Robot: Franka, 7 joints.
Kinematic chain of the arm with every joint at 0, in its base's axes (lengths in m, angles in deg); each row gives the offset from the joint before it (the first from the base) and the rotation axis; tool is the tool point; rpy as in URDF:
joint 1: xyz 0 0 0.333 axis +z
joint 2: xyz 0 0 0 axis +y
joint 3: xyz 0 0 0.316 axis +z
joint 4: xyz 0.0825 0 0 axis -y
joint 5: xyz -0.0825 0 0.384 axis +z
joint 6: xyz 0 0 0 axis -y
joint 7: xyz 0.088 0 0 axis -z
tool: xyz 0 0 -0.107 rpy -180 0 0
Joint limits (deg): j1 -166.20..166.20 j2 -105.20..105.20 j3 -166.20..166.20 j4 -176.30..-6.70 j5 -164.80..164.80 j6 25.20..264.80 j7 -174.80..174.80
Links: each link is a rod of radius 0.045 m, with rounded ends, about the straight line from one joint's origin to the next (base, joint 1, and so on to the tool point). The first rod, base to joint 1, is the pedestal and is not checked.
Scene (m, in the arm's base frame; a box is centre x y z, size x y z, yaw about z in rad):
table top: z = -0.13
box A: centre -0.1 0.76 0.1 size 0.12 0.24 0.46 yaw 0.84
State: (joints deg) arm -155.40 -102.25 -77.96 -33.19 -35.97 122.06 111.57
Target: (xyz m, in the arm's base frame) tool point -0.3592 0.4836 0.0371
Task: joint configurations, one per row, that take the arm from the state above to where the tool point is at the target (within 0.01 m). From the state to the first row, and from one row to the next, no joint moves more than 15 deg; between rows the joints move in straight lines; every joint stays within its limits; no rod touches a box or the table.
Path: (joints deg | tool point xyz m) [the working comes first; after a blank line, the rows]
Joints at the target: -116.19 -105.20 -106.98 -88.11 -33.73 102.33 111.57
Straight joint move there: touches box A.

1: -158.10 -95.39 -68.44 -47.52 -39.20 128.25 121.59 | 0.5185 0.6421 0.4045
2: -160.80 -88.52 -58.93 -61.85 -42.44 134.44 131.60 | 0.4391 0.6198 0.6031
3: -163.50 -81.66 -49.41 -76.18 -45.67 140.62 141.62 | 0.3197 0.5462 0.7757
4: -166.20 -74.80 -39.89 -90.51 -48.91 146.81 151.63 | 0.1679 0.4318 0.8939
5: -158.36 -80.88 -52.29 -95.37 -42.11 139.19 147.61 | 0.0850 0.5545 0.7547
6: -150.51 -86.96 -64.68 -100.23 -35.32 131.57 143.59 | -0.0343 0.6167 0.5960
7: -142.67 -93.04 -77.07 -105.09 -28.53 123.96 139.58 | -0.1681 0.6051 0.4352
8: -134.83 -99.12 -89.46 -109.95 -21.73 116.34 135.56 | -0.2896 0.5208 0.2906
9: -126.98 -105.20 -101.86 -114.80 -14.94 108.72 131.54 | -0.3743 0.3797 0.1770
10: -121.58 -105.20 -104.42 -101.46 -24.34 105.52 121.55 | -0.3742 0.4335 0.1054
11: -116.19 -105.20 -106.98 -88.11 -33.73 102.33 111.57 | -0.3591 0.4836 0.0371

